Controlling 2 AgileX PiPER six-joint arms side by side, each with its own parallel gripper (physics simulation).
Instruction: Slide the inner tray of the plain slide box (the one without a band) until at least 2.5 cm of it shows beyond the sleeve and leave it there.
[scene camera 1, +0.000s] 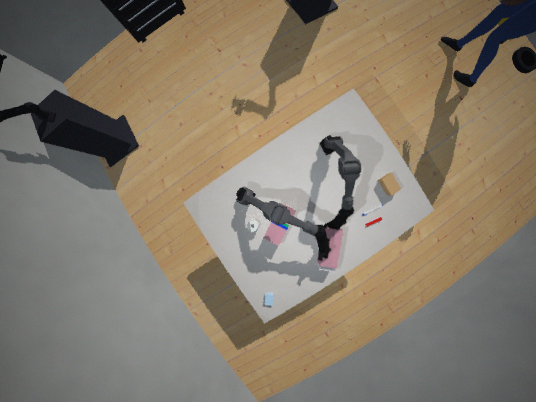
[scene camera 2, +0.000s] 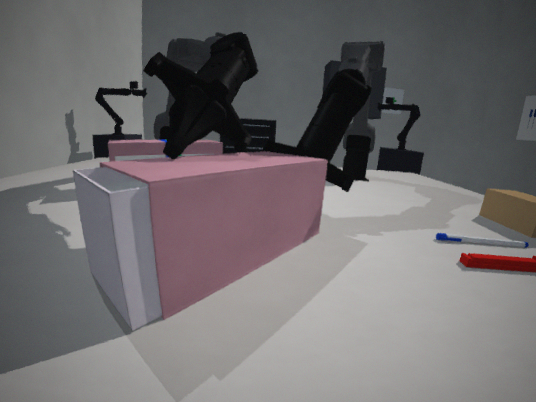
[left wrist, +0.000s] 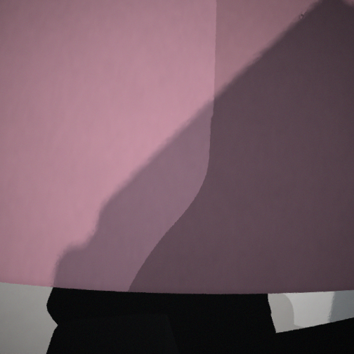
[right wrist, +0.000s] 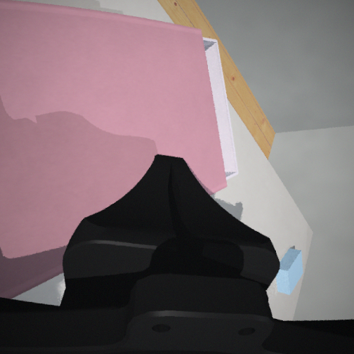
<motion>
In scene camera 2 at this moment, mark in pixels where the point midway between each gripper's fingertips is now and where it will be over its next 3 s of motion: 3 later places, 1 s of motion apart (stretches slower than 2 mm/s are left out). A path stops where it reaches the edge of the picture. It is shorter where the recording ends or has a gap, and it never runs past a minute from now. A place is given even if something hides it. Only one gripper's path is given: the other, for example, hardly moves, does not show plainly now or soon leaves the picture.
The right gripper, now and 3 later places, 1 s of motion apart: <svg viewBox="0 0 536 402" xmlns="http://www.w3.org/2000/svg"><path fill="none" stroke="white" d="M172 151L172 149L182 146L191 143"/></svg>
</motion>
